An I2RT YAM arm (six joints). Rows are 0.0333 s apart.
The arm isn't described. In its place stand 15 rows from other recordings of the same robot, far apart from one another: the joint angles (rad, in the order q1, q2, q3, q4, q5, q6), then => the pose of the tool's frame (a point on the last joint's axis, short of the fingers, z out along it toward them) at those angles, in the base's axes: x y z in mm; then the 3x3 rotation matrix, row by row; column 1 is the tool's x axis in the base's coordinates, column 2 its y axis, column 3 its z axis.
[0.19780, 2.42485, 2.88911, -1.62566, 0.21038, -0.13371] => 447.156 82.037 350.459; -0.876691 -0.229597 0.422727; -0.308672 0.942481 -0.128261; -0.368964 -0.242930 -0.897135
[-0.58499, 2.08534, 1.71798, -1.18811, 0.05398, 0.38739] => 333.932 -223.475 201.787; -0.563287 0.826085 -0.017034; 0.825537 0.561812 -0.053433; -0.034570 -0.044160 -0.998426
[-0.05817, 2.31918, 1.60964, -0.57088, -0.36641, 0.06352] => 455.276 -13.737 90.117; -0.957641 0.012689 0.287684; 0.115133 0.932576 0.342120; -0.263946 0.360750 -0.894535
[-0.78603, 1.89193, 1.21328, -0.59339, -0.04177, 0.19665] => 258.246 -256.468 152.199; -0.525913 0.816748 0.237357; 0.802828 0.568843 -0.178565; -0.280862 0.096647 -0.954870
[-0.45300, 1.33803, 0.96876, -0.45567, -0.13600, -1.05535] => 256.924 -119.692 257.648; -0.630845 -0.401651 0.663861; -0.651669 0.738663 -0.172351; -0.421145 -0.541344 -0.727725
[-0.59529, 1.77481, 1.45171, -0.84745, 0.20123, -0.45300] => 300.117 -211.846 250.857; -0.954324 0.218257 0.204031; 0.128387 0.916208 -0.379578; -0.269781 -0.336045 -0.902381
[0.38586, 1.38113, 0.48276, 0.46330, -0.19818, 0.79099] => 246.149 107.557 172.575; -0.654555 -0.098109 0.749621; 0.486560 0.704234 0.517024; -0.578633 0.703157 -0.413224
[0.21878, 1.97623, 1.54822, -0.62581, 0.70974, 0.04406] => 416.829 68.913 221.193; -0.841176 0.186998 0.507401; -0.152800 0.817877 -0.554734; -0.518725 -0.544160 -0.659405
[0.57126, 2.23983, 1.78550, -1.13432, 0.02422, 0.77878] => 360.728 230.833 157.409; -0.978594 0.205794 -0.001919; 0.205758 0.978142 -0.030022; -0.004301 -0.029775 -0.999547
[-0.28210, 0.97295, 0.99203, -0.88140, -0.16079, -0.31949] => 180.455 -46.367 313.498; -0.747310 -0.063187 0.661464; -0.106198 0.994030 -0.025025; -0.655934 -0.088947 -0.749559
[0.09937, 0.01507, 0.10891, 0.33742, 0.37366, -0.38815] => 92.498 -3.837 244.960; 0.295083 0.377360 0.877796; -0.324688 0.903636 -0.279320; -0.898612 -0.202588 0.389172
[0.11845, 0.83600, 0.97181, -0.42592, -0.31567, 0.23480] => 178.384 32.359 371.151; -0.371117 -0.330458 0.867796; 0.178548 0.891702 0.415918; -0.911259 0.309297 -0.271923
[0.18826, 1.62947, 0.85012, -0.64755, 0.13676, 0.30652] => 263.785 45.315 139.402; -0.977014 0.134897 0.165066; 0.118165 0.987176 -0.107338; -0.177429 -0.085366 -0.980424
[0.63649, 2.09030, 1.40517, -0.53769, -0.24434, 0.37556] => 329.225 254.041 132.065; -0.939168 -0.320950 0.122290; -0.251584 0.885248 0.391206; -0.233815 0.336641 -0.912142
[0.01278, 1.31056, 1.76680, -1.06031, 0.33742, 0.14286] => 234.258 -8.792 469.304; -0.525092 0.338595 0.780789; 0.127646 0.938403 -0.321102; -0.841418 -0.068943 -0.535969
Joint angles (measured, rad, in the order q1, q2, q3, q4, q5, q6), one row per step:
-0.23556 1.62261 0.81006 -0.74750 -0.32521 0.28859
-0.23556 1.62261 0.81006 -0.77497 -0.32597 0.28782
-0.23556 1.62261 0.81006 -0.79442 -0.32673 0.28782
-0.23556 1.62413 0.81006 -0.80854 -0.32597 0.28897
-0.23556 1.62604 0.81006 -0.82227 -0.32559 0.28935
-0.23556 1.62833 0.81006 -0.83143 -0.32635 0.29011
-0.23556 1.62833 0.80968 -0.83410 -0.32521 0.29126
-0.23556 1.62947 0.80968 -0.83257 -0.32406 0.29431
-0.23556 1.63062 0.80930 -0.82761 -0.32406 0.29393
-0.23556 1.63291 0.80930 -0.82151 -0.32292 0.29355
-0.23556 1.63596 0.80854 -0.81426 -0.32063 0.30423
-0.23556 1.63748 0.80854 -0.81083 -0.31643 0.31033
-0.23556 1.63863 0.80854 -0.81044 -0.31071 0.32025
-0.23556 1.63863 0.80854 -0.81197 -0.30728 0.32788
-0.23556 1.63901 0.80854 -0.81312 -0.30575 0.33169
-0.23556 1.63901 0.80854 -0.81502 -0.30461 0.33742
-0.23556 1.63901 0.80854 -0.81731 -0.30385 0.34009
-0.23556 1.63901 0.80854 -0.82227 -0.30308 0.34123
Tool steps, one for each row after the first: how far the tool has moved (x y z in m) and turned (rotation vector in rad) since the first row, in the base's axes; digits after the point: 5 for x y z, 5 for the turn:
-0.00287 0.00072 0.00002 0.00709 0.02629 0.00073
-0.00490 0.00123 0.00008 0.01238 0.04503 0.00071
-0.00636 0.00155 -0.00020 0.01536 0.06077 -0.00038
-0.00776 0.00188 -0.00053 0.01866 0.07619 -0.00073
-0.00867 0.00212 -0.00095 0.02210 0.08739 -0.00148
-0.00905 0.00217 -0.00102 0.02175 0.09099 -0.00253
-0.00888 0.00209 -0.00129 0.02067 0.09185 -0.00538
-0.00843 0.00198 -0.00166 0.01986 0.08839 -0.00502
-0.00777 0.00178 -0.00223 0.01785 0.08483 -0.00463
-0.00716 0.00156 -0.00313 0.01532 0.08537 -0.01469
-0.00682 0.00133 -0.00354 0.01108 0.08637 -0.02037
-0.00681 0.00113 -0.00386 0.00613 0.09147 -0.02964
-0.00700 0.00106 -0.00388 0.00346 0.09606 -0.03680
-0.00712 0.00103 -0.00397 0.00246 0.09906 -0.04037
-0.00733 0.00104 -0.00397 0.00200 0.10292 -0.04577
-0.00758 0.00108 -0.00396 0.00185 0.10614 -0.04826
-0.00811 0.00117 -0.00392 0.00218 0.11150 -0.04927

